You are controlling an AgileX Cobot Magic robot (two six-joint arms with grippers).
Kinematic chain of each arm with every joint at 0, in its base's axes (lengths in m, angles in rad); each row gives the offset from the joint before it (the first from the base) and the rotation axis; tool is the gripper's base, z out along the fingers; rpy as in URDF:
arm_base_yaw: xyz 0 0 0.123 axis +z
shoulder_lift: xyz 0 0 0 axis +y
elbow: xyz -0.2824 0 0.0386 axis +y
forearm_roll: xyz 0.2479 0 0.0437 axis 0.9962 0 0.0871
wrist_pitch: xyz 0 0 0 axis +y
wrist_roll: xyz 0.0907 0 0.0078 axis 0.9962 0 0.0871
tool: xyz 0 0 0 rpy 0 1.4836 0
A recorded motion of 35 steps. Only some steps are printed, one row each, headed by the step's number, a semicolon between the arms.
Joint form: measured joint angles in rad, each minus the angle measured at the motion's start. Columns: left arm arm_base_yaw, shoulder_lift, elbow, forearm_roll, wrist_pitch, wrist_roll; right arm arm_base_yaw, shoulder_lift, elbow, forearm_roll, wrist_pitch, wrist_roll.
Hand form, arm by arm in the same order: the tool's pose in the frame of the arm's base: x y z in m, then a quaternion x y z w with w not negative. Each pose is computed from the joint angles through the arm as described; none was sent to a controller.
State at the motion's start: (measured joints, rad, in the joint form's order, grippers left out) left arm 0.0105 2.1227 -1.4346 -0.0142 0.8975 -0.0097; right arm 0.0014 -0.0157 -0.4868 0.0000 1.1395 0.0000
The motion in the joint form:
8: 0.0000 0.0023 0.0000 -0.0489 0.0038 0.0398; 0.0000 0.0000 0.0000 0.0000 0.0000 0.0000
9: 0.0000 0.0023 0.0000 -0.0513 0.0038 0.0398; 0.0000 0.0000 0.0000 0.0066 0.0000 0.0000
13: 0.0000 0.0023 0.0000 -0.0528 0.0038 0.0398; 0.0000 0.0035 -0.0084 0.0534 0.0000 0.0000
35: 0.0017 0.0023 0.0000 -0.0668 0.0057 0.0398; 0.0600 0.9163 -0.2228 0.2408 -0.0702 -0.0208
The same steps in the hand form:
8: 0.4064 -0.0002 0.1279 -0.00896 0.99909 -0.02469 0.03363; -0.0092 0.0000 0.2672 -0.00061 0.87250 0.00034 0.48861
9: 0.4064 -0.0004 0.1279 -0.00967 0.99906 -0.02566 0.03365; -0.0092 0.0005 0.2672 -0.00087 0.87250 0.00363 0.48861
13: 0.4064 -0.0005 0.1279 -0.01011 0.99904 -0.02626 0.03366; -0.0097 0.0044 0.2696 -0.00279 0.87099 0.02695 0.49055
35: 0.4063 -0.0008 0.1280 -0.01509 0.99884 -0.03190 0.03285; 0.1405 0.0277 0.2824 -0.00422 0.97385 0.11861 0.19374

